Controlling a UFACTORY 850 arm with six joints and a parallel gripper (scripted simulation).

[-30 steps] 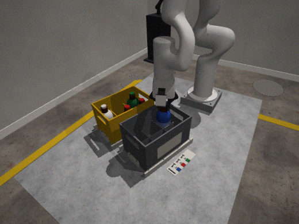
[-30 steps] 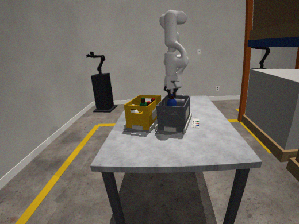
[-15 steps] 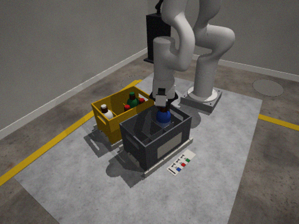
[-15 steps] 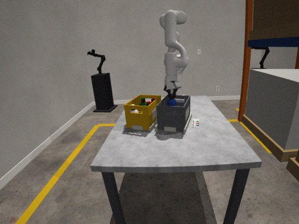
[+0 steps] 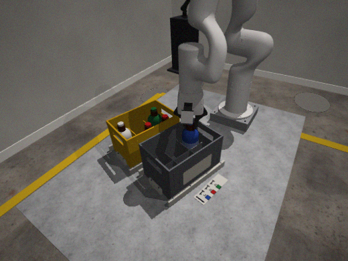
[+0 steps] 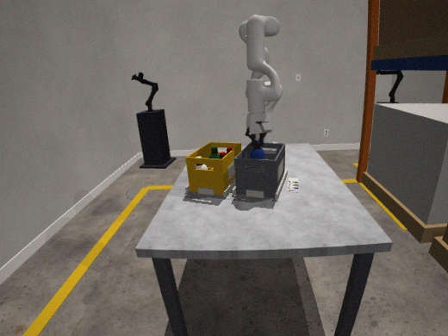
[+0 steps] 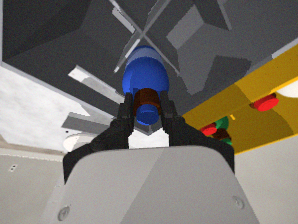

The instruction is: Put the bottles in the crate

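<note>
The blue-label bottle is 70 mm below my hand. Round my hand: grey crate: 100 mm below, 90 mm ahead, 30 mm to the left; then red bottle: 170 mm to the right, 100 mm below, 90 mm ahead; then yellow crate: 210 mm to the right, 100 mm below, 80 mm ahead.
</note>
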